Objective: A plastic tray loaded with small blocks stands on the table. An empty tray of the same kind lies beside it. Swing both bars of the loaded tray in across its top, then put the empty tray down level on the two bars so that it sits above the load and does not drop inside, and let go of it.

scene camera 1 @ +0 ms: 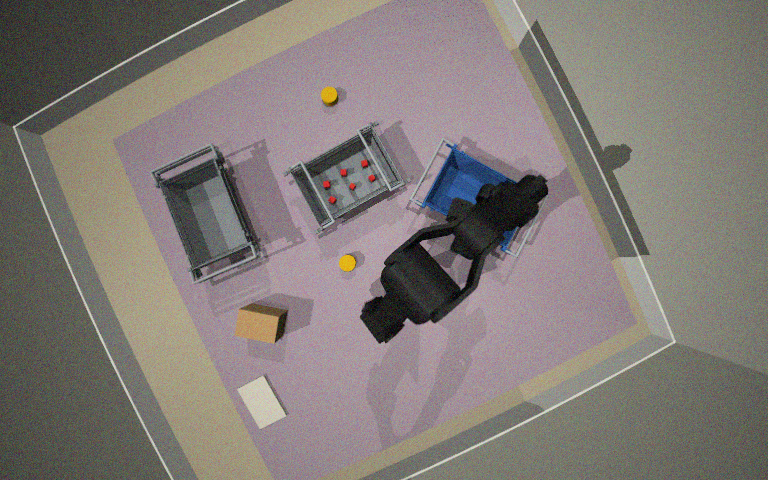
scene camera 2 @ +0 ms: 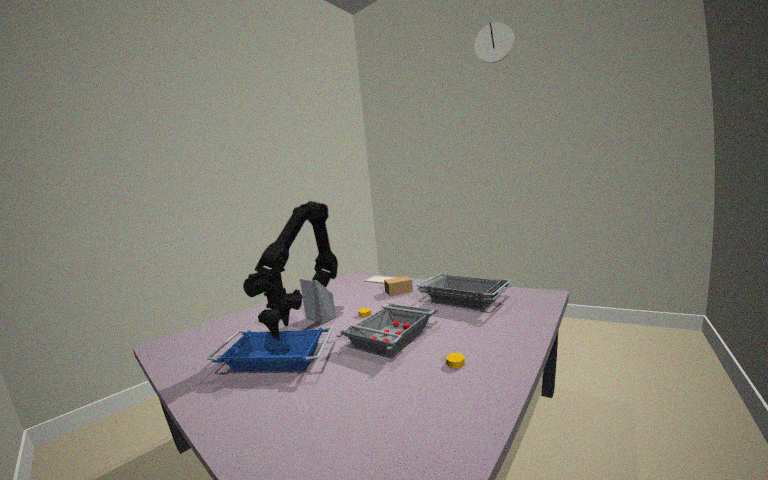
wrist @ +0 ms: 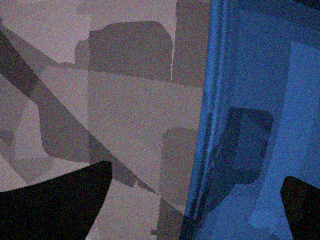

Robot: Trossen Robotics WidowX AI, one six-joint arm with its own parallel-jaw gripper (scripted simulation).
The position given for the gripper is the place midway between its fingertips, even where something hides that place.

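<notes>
Blue tray (scene camera 2: 256, 351), also in scene camera 1 (scene camera 1: 462, 176) and the wrist view (wrist: 251, 136). White pad (scene camera 1: 258, 396), out of frame in the wrist view. Cardboard box (scene camera 1: 262, 323), out of frame in the wrist view. Gripper (scene camera 2: 282, 331) open, holding nothing, also in scene camera 1 (scene camera 1: 466, 224) and the wrist view (wrist: 202, 181).
</notes>
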